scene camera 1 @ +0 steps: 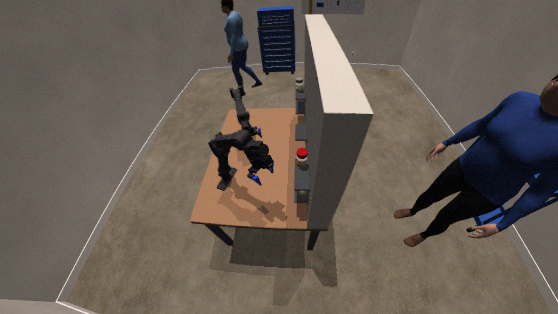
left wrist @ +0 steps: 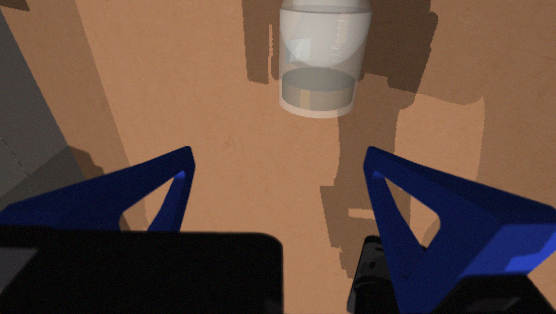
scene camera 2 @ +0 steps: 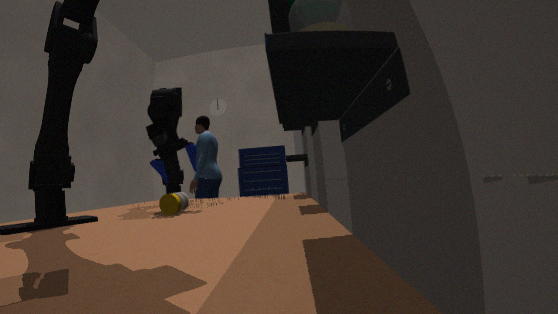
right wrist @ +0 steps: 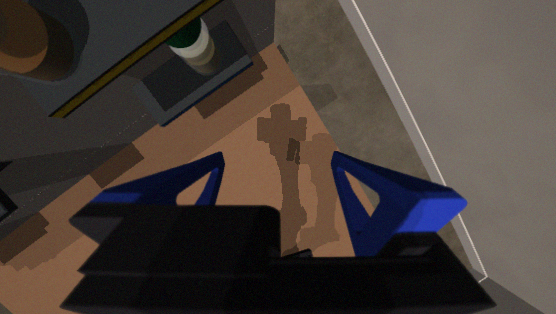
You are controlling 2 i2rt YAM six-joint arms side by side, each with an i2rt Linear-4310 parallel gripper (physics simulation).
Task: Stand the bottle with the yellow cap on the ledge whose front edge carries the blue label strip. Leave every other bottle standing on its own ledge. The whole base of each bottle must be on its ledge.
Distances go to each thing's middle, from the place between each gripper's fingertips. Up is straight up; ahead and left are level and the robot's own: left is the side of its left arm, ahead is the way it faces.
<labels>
My right hand is 19 cm short of the green-capped bottle [right wrist: 195, 45], 10 cm above it and 3 cm to the right of it.
Now: left hand 39 cm short of the green-capped bottle, 46 cm to the left of it and 11 cm below it.
</labels>
